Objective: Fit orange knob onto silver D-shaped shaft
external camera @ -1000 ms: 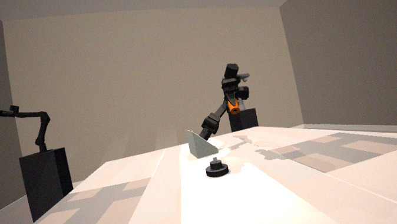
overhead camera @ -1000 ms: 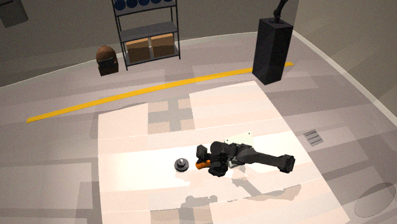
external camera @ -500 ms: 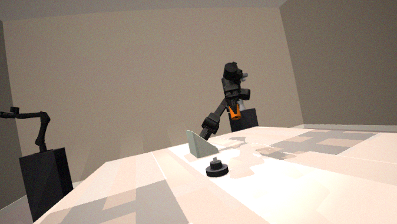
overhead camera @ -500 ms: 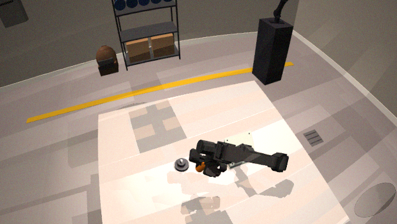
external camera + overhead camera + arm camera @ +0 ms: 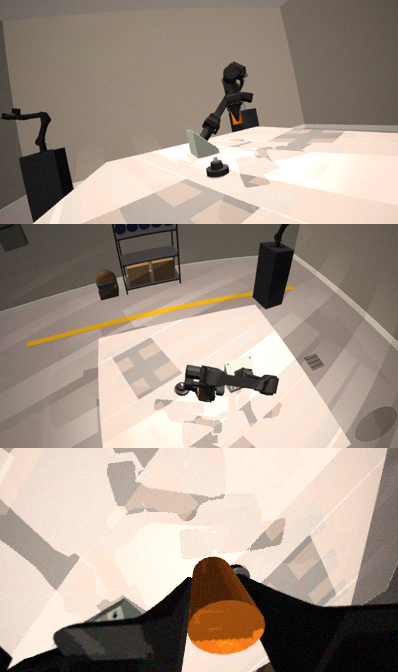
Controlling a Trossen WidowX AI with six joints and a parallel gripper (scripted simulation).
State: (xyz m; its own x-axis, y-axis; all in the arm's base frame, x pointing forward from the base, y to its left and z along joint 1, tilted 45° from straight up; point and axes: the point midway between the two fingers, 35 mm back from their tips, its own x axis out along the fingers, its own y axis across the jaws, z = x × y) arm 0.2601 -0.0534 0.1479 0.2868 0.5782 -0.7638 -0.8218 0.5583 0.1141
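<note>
My gripper tip is now 4 cm short of the round pedestal, 16 cm to the left of it and 13 cm above it. Round my gripper tip: orange knob (1 cm behind, 3 cm above).
</note>
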